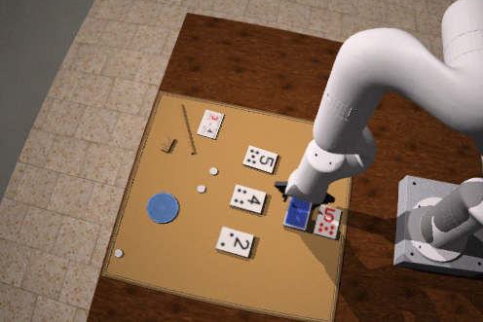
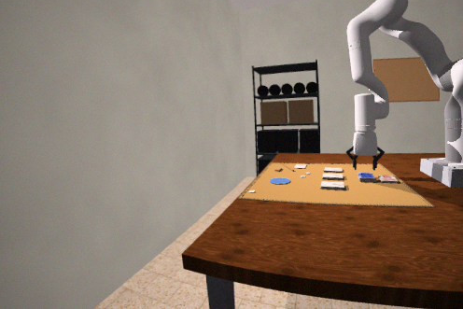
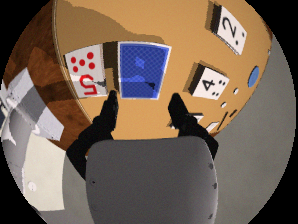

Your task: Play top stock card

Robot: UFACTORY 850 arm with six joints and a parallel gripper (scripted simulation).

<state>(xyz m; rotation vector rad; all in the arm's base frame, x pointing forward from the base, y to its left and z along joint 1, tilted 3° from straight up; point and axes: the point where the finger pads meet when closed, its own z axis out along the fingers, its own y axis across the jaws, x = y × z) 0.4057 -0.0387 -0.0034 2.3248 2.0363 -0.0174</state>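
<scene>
Now: hand 30 mm to the right of the blue-backed card and 30 mm above it. From my hand the other things lie so: tan card cloth (170 mm ahead, 60 mm below, 10 mm to the left).
</scene>
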